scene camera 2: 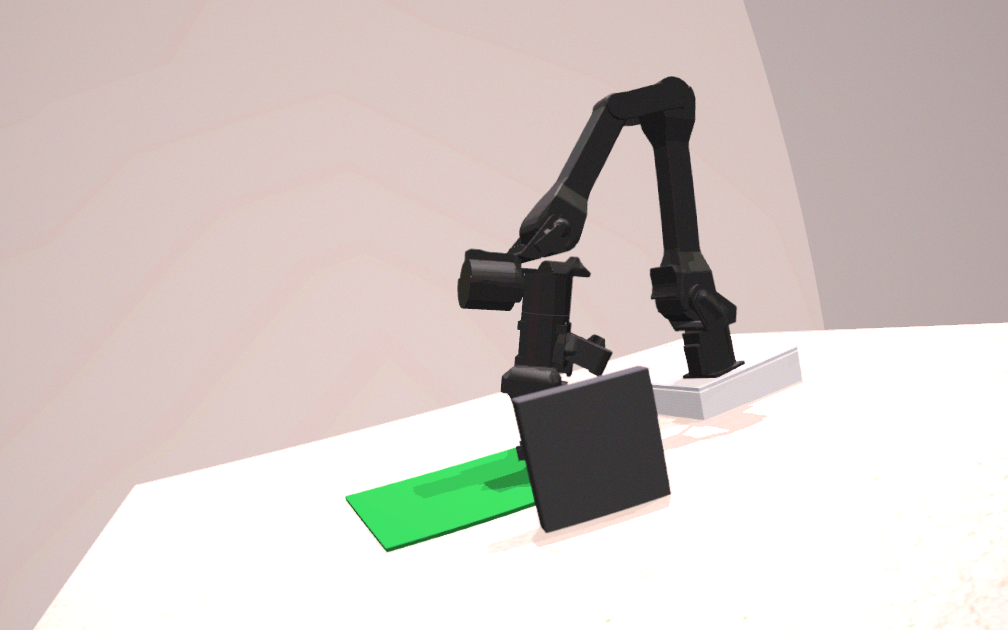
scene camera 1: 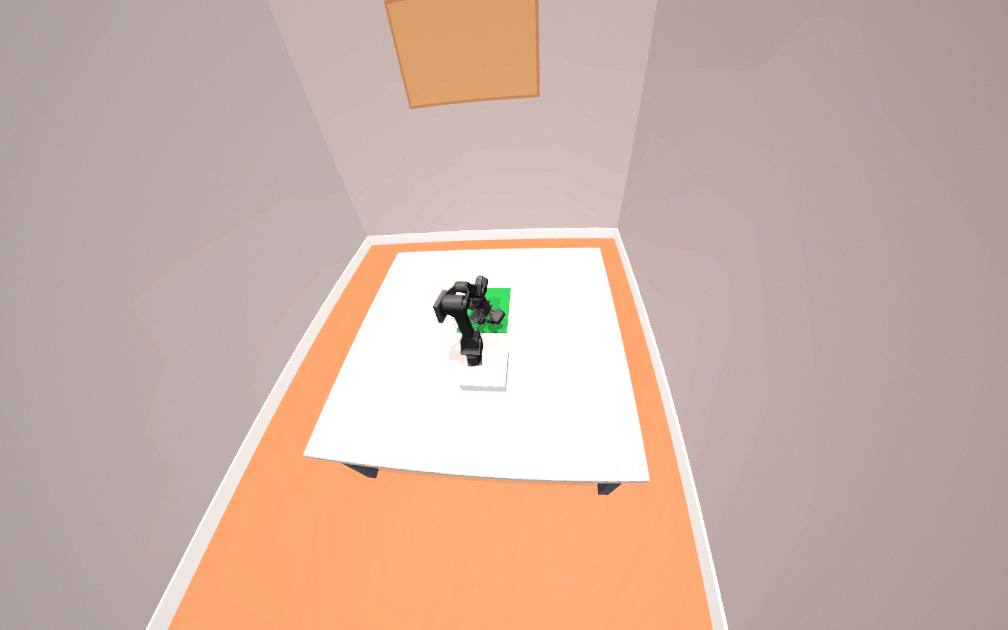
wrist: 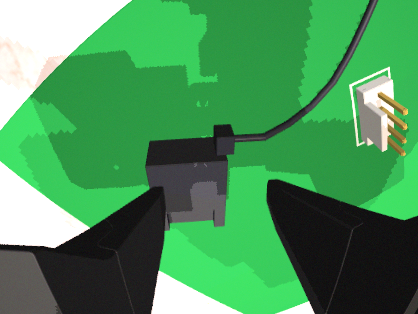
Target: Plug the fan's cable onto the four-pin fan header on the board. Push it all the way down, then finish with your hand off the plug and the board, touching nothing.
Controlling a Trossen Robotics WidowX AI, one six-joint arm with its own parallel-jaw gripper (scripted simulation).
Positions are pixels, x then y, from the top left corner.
Scene:
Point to a green board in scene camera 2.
At 415, 510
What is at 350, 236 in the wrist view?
The gripper.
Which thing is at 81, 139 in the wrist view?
A green board.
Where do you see a white four-pin header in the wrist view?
367, 92

